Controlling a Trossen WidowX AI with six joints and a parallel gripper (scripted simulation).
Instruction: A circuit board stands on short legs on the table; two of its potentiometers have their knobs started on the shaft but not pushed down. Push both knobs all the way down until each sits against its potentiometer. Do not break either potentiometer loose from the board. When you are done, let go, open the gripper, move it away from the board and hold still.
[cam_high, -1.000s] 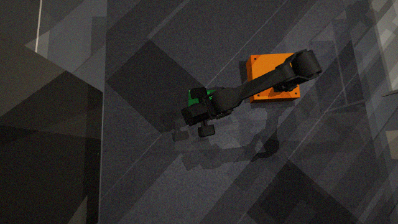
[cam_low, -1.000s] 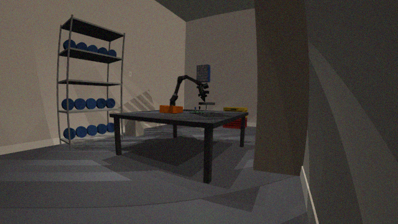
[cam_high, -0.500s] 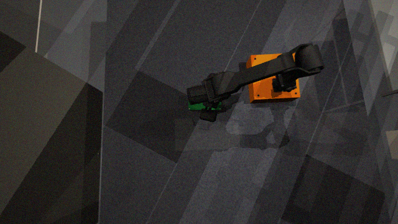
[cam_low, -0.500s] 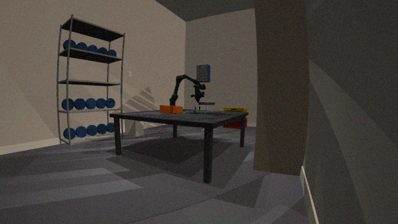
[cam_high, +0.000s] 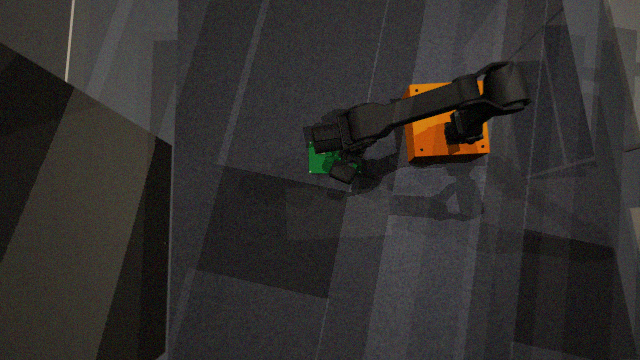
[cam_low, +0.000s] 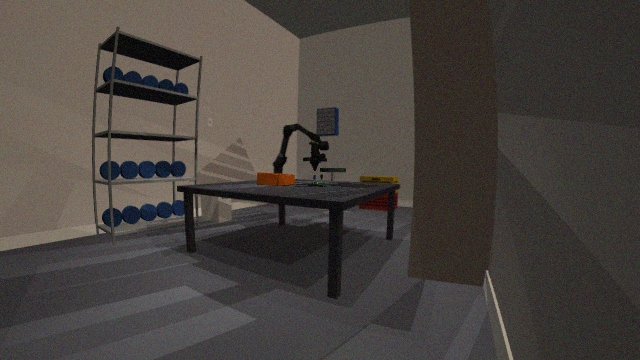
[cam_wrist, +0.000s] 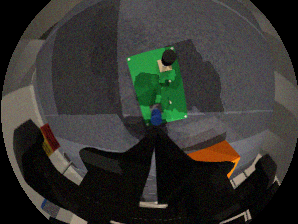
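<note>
My gripper tip is 5 cm above the blue knob. From my gripper tip the other things lie so: dark knob: 8 cm ahead, 4 cm to the right, 4 cm below.
</note>
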